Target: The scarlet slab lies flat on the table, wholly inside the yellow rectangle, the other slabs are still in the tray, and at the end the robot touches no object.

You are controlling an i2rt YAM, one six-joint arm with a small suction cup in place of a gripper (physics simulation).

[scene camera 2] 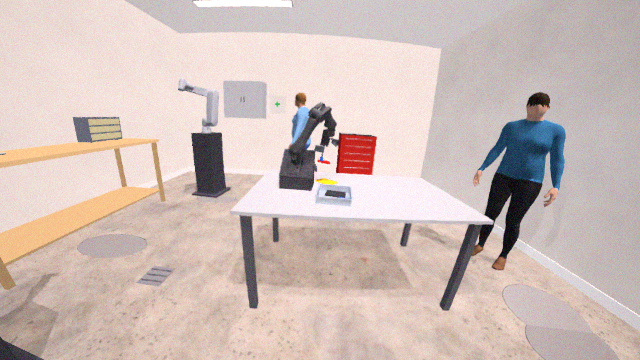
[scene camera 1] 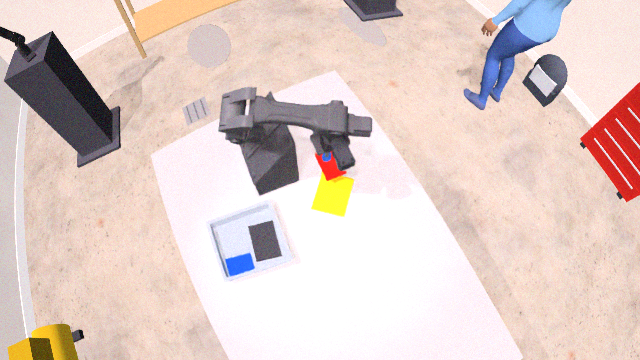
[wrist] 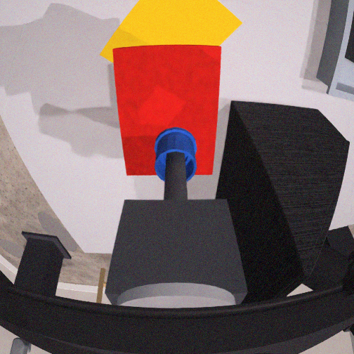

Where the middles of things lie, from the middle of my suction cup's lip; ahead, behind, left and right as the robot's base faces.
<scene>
My suction cup is 180 mm above the yellow rectangle point(scene camera 1: 332, 196), 50 mm short of it and 10 mm to the right of it. Round my suction cup: scarlet slab point(wrist: 161, 86) 20 mm below, 20 mm ahead, 10 mm to the left; then black slab point(scene camera 1: 263, 236) 280 mm to the right, 170 mm below, 130 mm ahead; then grey tray point(scene camera 1: 229, 234) 330 mm to the right, 150 mm below, 130 mm ahead.
</scene>
